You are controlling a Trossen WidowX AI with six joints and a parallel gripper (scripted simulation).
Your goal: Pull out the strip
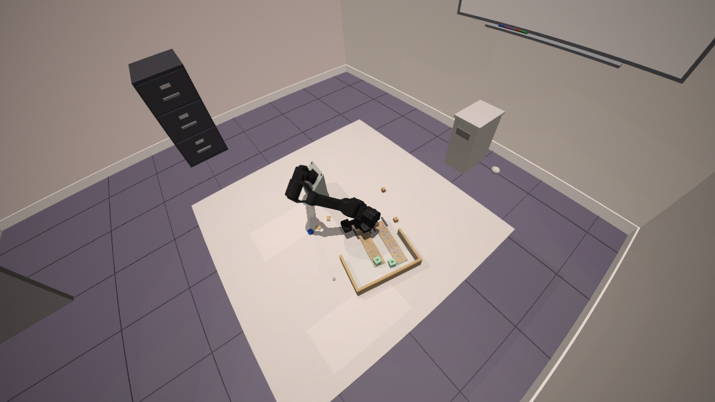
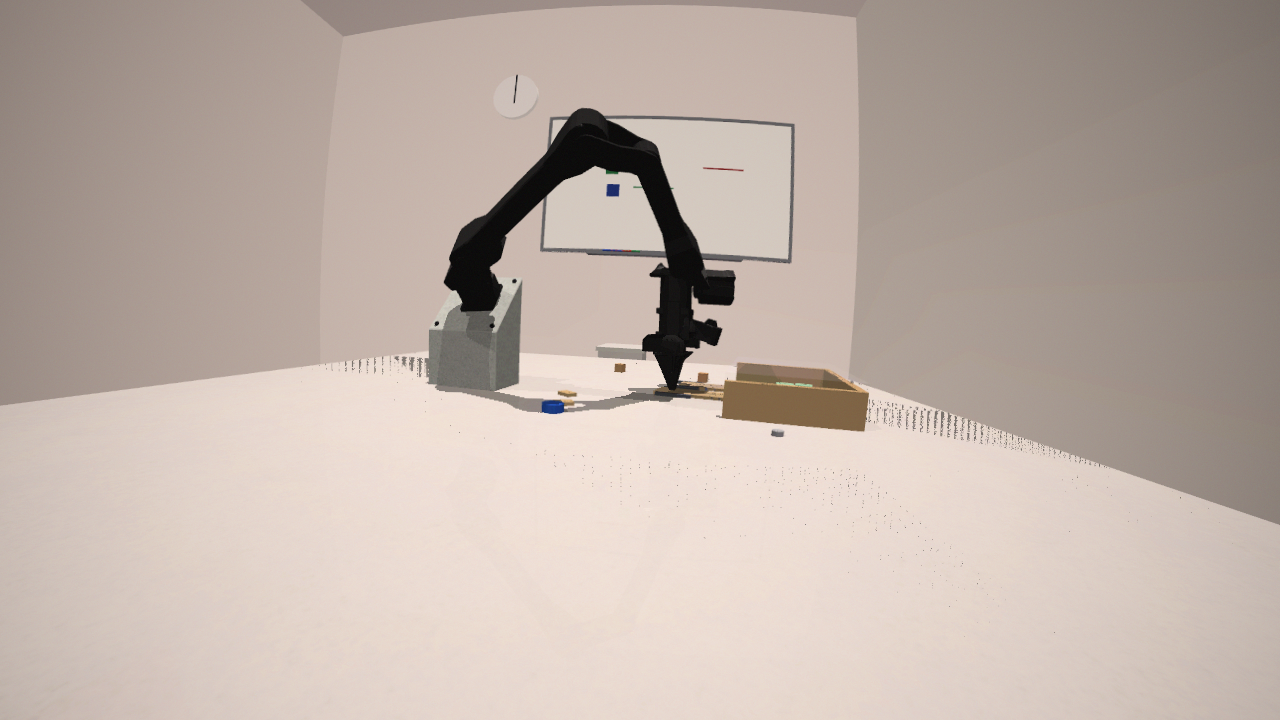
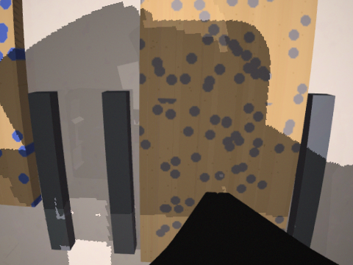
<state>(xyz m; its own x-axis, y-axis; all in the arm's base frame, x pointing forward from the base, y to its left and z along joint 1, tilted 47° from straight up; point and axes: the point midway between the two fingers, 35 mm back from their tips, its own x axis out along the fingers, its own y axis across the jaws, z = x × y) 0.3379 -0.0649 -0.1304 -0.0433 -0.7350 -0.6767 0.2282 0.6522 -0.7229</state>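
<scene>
Now: gripper tip 9 cm short of the strip and 2 cm to the left of it. From my gripper tip the other things lie so: blue object 21 cm to the right, 15 cm behind; small grey piece 26 cm to the right, 13 cm ahead.
</scene>
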